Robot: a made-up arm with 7 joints.
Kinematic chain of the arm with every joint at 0, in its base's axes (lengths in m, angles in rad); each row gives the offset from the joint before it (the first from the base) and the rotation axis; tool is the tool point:
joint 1: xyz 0.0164 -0.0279 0.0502 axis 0 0.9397 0.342
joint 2: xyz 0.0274 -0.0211 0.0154 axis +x
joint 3: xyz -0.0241 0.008 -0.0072 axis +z
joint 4: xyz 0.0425 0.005 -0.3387 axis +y
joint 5: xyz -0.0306 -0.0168 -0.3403 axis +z
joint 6: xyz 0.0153 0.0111 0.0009 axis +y
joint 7: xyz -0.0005 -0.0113 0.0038 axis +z
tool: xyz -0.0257 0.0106 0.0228
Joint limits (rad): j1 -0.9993..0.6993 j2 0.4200..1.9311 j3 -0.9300..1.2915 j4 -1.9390..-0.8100 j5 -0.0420..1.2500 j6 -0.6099..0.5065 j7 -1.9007..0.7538
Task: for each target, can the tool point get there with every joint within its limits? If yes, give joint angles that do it. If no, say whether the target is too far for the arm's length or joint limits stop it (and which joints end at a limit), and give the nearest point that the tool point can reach.
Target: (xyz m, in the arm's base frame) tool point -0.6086 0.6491 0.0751
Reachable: no: too far | nearest point -0.2181 0.5320 -0.1056 | short by 0.446 m
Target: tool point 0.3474 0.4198 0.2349
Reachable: yes | joints -0.6120 1.3608 0.3672 -1.0633 0.3280 0.2409 0.4484
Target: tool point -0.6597 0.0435 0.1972
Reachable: no: joint limits stop it (at a limit: joint 1, joint 2, joint 3, joint 4, joint 6, joint 7) | nearest point -0.2700 0.1011 0.3768 | short by 0.433 m
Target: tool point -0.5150 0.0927 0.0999
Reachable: no: joint limits stop it (at a limit: joint 1, joint 2, joint 3, joint 4, joint 6, joint 7) | nearest point -0.2673 0.0957 0.3738 | short by 0.369 m
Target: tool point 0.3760 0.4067 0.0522
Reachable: yes | joints -0.8074 0.6437 1.1168 -1.2110 0.1942 0.1858 -0.1096
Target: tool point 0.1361 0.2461 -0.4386
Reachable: yes | joints 0.3295 0.7713 -0.4423 -1.0544 0.1001 0.0244 -1.6610
